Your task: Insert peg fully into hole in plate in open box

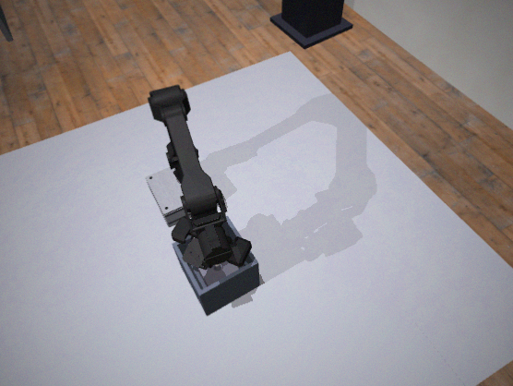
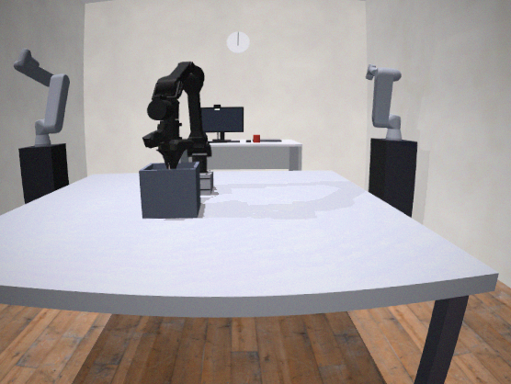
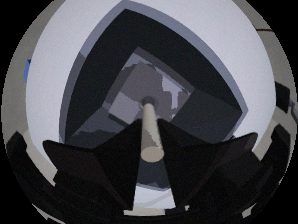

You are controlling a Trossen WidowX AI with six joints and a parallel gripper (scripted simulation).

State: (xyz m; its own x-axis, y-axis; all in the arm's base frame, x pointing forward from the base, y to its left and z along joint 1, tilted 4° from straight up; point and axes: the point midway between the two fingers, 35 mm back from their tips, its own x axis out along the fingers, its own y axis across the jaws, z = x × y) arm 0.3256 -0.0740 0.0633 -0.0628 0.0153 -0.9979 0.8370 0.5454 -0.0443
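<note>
Right now the grey plate is 110 mm below my hand. From my hand the other things lie so: pale peg (40 mm below).
</note>
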